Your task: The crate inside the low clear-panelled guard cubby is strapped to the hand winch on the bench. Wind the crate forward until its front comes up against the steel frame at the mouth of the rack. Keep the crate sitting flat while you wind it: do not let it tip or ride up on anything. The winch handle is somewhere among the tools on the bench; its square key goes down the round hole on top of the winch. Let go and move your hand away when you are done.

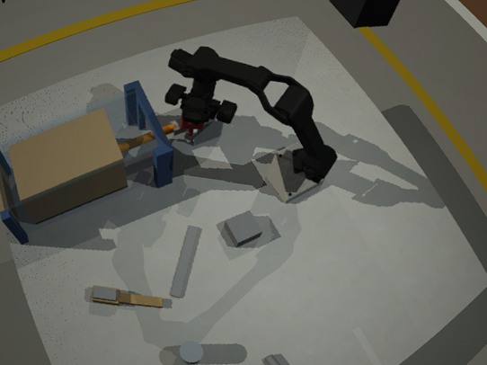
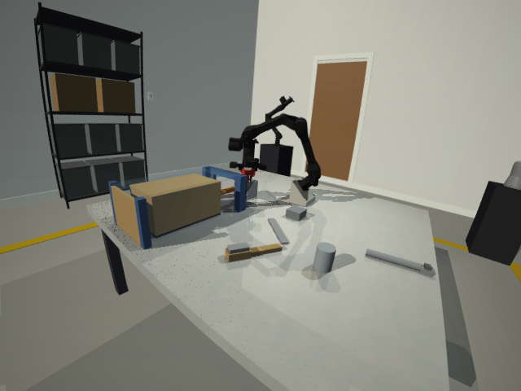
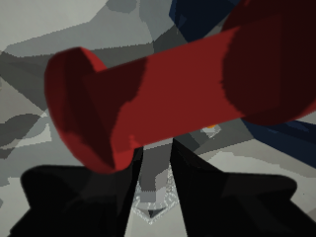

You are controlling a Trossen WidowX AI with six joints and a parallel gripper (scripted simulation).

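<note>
Now: gripper tip 10 mm short of the winch handle, 10 mm to the right of it and 20 mm below it. From my gripper tip the other things lie so: red knob 30 mm ahead, 40 mm to the left, 50 mm above; grey winch 50 mm behind, 50 mm to the right, 60 mm below; blue frame 130 mm ahead, 20 mm to the right, 20 mm above.
</note>
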